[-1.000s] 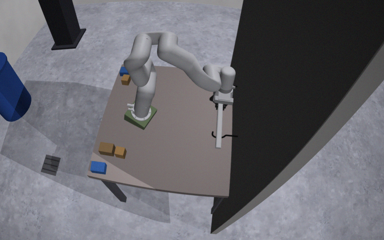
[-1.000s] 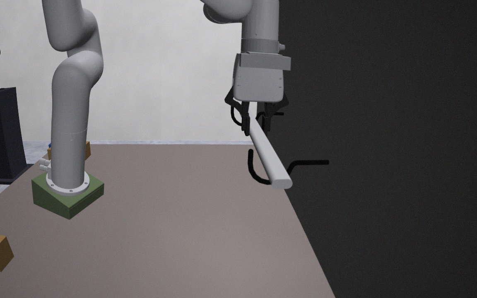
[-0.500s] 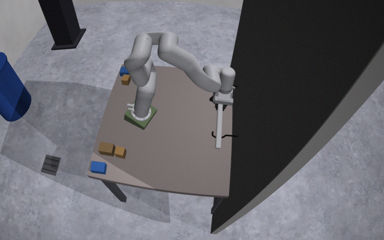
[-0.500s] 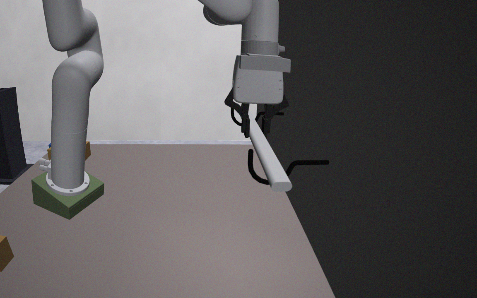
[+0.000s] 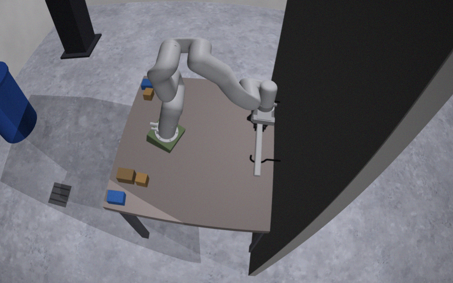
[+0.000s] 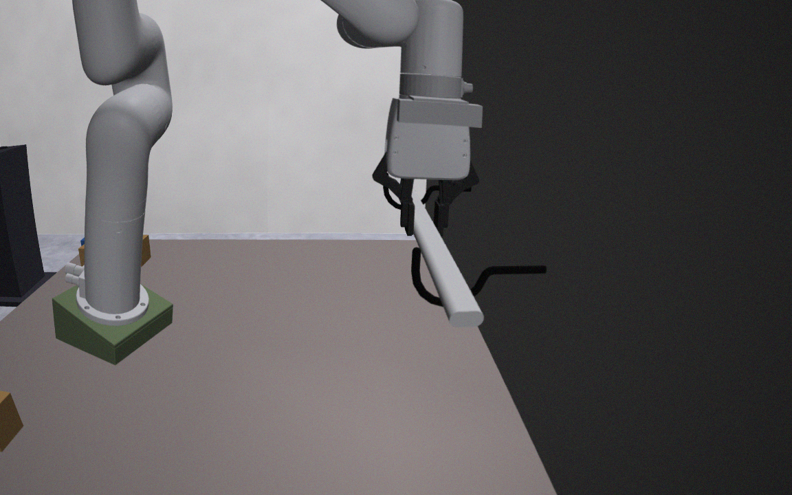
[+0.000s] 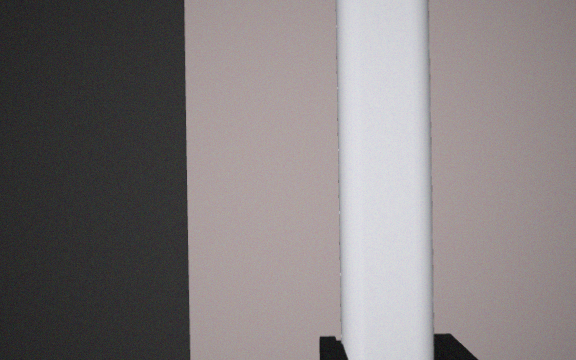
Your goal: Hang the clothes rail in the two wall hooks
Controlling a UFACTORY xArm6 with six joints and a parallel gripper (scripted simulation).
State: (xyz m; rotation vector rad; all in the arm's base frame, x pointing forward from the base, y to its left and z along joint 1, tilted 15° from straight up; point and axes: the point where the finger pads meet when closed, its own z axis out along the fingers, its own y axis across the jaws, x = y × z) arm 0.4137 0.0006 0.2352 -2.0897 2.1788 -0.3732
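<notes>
The clothes rail is 10 mm below my hand. From my hand the other things lie so: dark wall panel 240 mm above, 130 mm ahead, 10 mm to the right.
</notes>
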